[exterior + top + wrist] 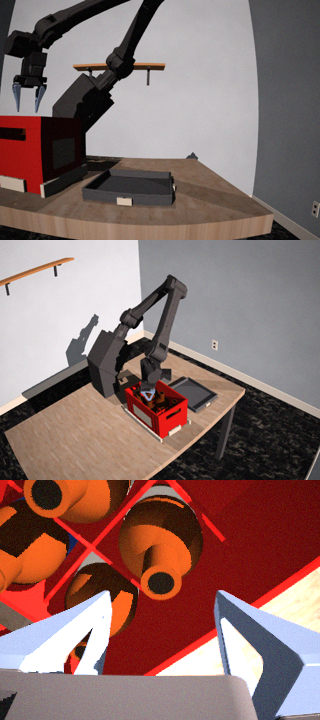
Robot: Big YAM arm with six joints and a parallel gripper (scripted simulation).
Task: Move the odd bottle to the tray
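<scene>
The red crate is 4 cm to the left of my hand and 11 cm below it. Also, from my hand: dark grey tray 2 cm ahead, 31 cm to the left, 18 cm below.
</scene>
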